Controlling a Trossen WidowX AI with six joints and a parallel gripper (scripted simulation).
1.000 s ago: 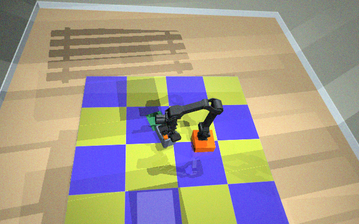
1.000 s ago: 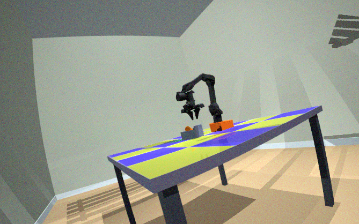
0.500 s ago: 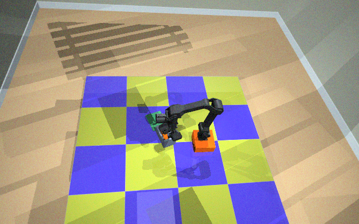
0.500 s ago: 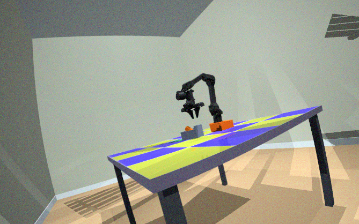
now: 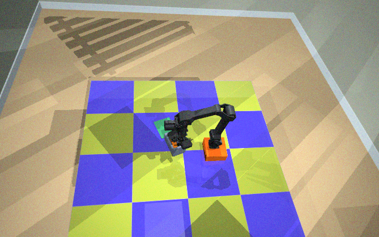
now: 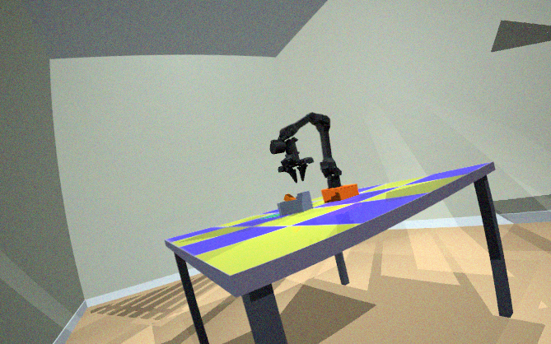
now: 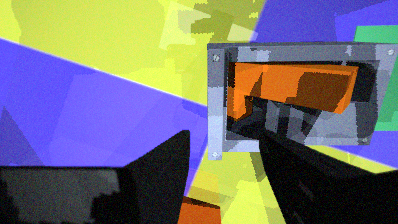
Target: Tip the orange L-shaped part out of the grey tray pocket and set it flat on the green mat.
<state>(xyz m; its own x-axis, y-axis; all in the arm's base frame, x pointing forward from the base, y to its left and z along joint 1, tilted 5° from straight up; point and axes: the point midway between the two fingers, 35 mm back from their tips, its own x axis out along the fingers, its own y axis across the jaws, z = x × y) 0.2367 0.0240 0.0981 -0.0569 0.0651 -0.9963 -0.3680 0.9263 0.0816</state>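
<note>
The orange part lies 1 cm ahead of my gripper tip, 4 cm to the right of it and 10 cm below it. Also, from my gripper tip: green mat: 8 cm ahead, 21 cm to the right, 16 cm below.
</note>
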